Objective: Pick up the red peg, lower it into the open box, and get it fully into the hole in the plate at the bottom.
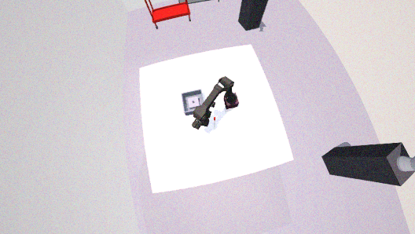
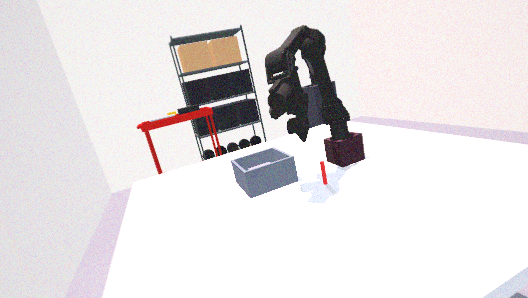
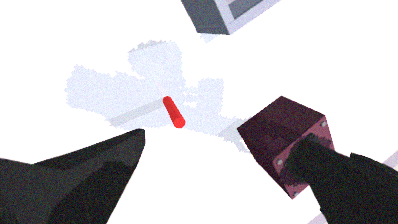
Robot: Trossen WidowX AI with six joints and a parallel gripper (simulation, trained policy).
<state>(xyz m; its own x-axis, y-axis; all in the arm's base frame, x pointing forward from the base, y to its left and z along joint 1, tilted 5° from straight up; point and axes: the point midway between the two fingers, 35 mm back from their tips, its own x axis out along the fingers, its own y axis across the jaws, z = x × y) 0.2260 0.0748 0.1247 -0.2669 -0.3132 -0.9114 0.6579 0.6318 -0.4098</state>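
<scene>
My gripper tip is 15 cm above the red peg, 3 cm to the right of it and 3 cm past it. Round my gripper tip: grey box (18 cm to the right, 16 cm below, 8 cm ahead); then pale plate (18 cm to the right, 14 cm below, 8 cm ahead).
</scene>
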